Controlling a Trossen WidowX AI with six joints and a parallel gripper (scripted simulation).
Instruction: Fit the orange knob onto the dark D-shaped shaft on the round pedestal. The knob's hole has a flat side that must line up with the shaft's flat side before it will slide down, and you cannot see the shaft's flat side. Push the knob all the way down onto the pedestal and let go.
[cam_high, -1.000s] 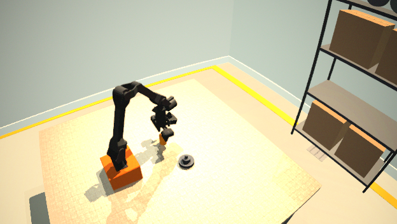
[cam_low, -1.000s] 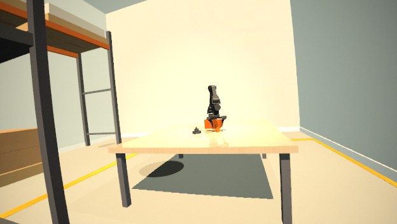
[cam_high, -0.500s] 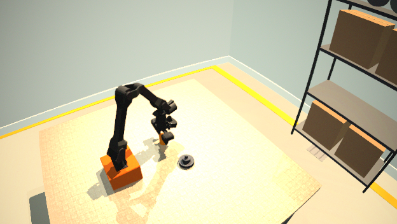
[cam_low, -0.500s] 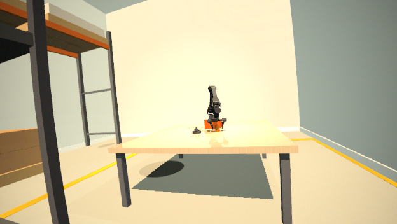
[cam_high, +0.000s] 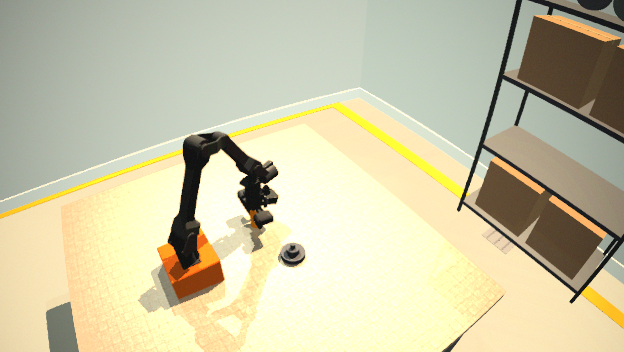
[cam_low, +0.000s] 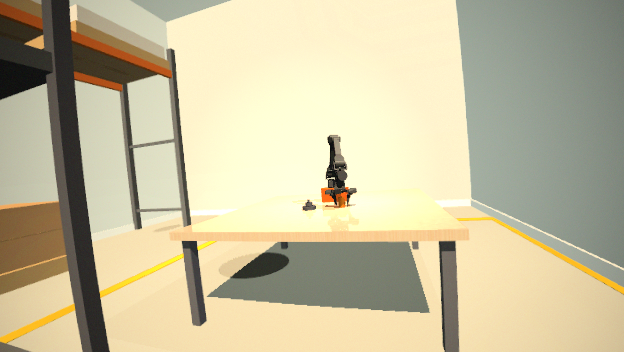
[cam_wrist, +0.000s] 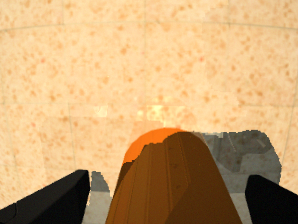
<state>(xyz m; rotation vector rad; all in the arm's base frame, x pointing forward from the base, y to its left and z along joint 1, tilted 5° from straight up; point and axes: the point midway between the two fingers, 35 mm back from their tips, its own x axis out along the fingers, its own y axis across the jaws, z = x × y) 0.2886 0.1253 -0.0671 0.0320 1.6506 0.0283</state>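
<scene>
Now: gripper tip 2 cm below the orange knob. The rest, counted from my gripper tip: pedestal 20 cm to the right, 4 cm ahead, 2 cm above.
</scene>
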